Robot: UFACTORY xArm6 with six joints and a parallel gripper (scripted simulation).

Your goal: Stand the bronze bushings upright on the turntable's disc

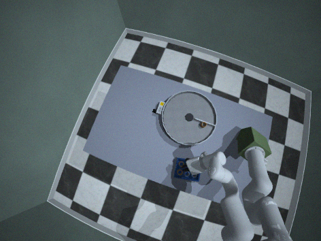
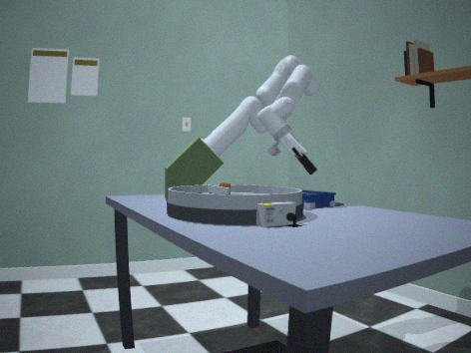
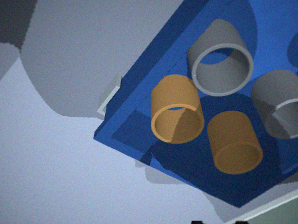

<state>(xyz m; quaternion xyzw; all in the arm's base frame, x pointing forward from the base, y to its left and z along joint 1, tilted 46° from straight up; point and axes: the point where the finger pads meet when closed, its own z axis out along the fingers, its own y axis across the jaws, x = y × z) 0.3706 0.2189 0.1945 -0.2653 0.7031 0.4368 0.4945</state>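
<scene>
Now: hand 5 cm past the blue crate, 1 cm to the right of it and 12 cm above it. The rest, counted from my hand: round turntable disc 13 cm ahead, 34 cm to the right, 9 cm below; then turntable 14 cm ahead, 34 cm to the right, 10 cm below.
</scene>
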